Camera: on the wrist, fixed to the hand. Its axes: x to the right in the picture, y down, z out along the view.
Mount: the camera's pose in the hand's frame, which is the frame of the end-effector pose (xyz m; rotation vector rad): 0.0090 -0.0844 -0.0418 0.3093 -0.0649 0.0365
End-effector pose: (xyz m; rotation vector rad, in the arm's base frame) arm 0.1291 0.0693 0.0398 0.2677 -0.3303 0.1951
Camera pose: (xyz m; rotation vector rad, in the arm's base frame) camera 0.1692 0.0029 -0.0143 0.5747 -0.3694 0.2742
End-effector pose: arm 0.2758 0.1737 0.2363 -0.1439 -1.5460 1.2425
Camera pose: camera 0.3461 0.1679 0.2994 0.0699 -1.3909 1.5111
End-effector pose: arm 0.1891 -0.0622 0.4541 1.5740 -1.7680 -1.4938
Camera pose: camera 0.2625 -0.0754 0.3958 1.6376 -2.1366 -1.3166
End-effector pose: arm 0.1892 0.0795 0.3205 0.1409 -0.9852 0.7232
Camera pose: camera 0.2739 0.0373 0.3215 0.4191 -0.9344 0.9067
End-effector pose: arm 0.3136 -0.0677 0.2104 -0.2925 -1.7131 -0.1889
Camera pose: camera 0.3265 -0.1595 0.2295 -0.1012 -1.7704 0.1138
